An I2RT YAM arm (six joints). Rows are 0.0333 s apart.
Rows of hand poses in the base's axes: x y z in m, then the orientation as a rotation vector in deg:
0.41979, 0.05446, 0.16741, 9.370, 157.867, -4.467
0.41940, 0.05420, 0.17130, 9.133, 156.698, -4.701
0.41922, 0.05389, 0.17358, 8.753, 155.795, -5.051
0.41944, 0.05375, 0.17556, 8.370, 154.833, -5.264
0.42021, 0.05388, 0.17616, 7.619, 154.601, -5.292
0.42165, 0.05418, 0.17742, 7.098, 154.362, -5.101
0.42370, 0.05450, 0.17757, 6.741, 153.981, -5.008
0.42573, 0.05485, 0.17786, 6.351, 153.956, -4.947
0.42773, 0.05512, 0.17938, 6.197, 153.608, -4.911
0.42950, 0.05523, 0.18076, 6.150, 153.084, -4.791
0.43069, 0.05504, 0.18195, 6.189, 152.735, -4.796
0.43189, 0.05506, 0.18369, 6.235, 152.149, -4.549
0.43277, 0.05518, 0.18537, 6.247, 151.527, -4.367
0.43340, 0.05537, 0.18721, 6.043, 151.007, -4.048
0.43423, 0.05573, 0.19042, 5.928, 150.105, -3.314
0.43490, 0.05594, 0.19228, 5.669, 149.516, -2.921
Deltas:
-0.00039, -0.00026, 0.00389, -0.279, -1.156, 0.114
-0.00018, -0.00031, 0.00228, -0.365, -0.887, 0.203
0.00022, -0.00014, 0.00198, -0.276, -0.953, 0.227
0.00077, 0.00013, 0.00060, -0.154, -0.244, 0.523
0.00144, 0.00030, 0.00126, 0.036, -0.259, 0.397
0.00205, 0.00032, 0.00015, -0.016, -0.391, 0.265
0.00203, 0.00035, 0.00029, -0.022, -0.033, 0.285
0.00200, 0.00027, 0.00152, -0.020, -0.351, 0.114
0.00177, 0.00011, 0.00138, 0.048, -0.530, 0.052
0.00119, -0.00019, 0.00119, -0.016, -0.348, -0.029
0.00120, 0.00002, 0.00174, 0.150, -0.598, 0.008
0.00088, 0.00012, 0.00168, 0.097, -0.630, 0.021
0.00063, 0.00019, 0.00184, 0.161, -0.538, 0.200
0.00083, 0.00036, 0.00321, 0.455, -0.937, 0.211
0.00067, 0.00021, 0.00186, 0.203, -0.610, 0.254

